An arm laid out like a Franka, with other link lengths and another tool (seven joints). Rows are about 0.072 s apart.
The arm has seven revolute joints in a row. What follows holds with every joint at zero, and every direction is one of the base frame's. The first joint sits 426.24 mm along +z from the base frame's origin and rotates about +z. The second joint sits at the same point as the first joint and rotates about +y. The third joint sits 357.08 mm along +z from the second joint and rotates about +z. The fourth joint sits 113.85 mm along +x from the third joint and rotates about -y. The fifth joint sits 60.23 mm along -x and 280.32 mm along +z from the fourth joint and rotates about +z. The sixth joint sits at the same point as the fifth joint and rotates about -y. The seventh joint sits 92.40 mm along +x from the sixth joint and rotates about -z. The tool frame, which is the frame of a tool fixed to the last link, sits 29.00 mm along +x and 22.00 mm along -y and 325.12 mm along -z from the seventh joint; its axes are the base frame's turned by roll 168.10, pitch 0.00 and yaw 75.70 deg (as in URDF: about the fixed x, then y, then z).
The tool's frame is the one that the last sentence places.
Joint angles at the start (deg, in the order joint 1, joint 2, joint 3, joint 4, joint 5, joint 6, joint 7):
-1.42 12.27 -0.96 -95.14 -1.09 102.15 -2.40
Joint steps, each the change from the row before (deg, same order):
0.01 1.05 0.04 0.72 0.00 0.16 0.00
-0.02 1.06 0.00 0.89 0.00 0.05 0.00
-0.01 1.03 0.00 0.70 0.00 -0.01 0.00
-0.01 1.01 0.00 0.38 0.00 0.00 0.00
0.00 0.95 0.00 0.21 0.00 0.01 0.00
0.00 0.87 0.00 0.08 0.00 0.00 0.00
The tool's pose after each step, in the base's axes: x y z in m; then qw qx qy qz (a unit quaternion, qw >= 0). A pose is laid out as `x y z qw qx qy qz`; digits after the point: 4 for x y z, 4 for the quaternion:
0.5680 -0.0493 0.3847 0.0595 0.7848 0.6166 0.0207
0.5731 -0.0497 0.3801 0.0590 0.7849 0.6165 0.0198
0.5766 -0.0500 0.3743 0.0571 0.7850 0.6167 0.0175
0.5781 -0.0501 0.3666 0.0537 0.7851 0.6169 0.0132
0.5784 -0.0502 0.3583 0.0497 0.7852 0.6172 0.0083
0.5778 -0.0502 0.3500 0.0453 0.7852 0.6176 0.0030

